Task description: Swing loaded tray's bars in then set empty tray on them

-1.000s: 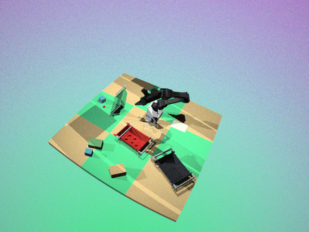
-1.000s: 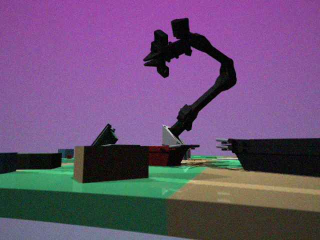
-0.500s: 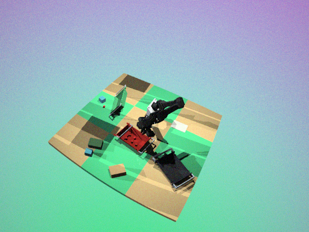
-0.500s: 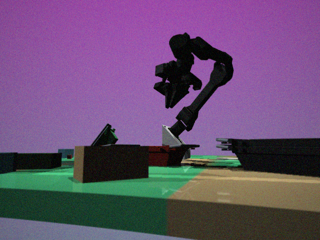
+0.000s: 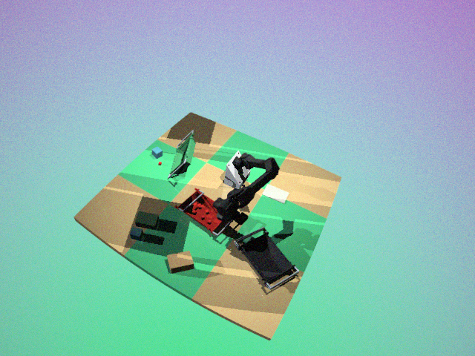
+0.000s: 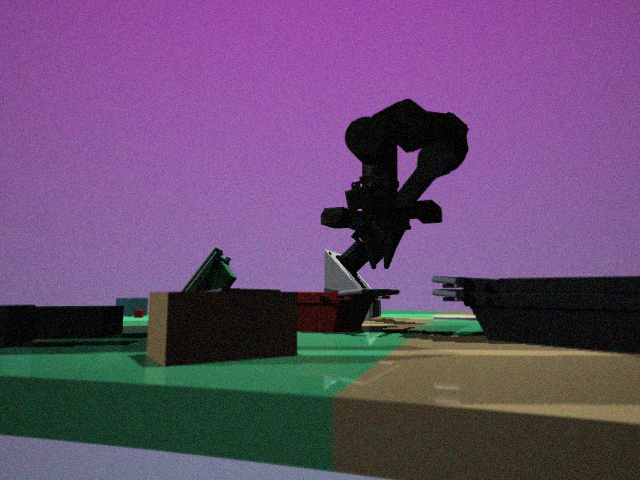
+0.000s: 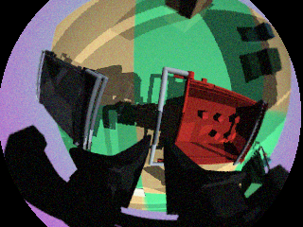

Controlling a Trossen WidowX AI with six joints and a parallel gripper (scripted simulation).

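Now: the green tray 34 cm behind my gripper tip, 49 cm to the right of it and 2 cm below it. Round my gripper tip: brown box: 32 cm ahead, 12 cm to the right, 7 cm below; then flat green block: 18 cm ahead, 41 cm to the right, 8 cm below; then white flat plate: 40 cm behind, 16 cm to the left, 9 cm below.
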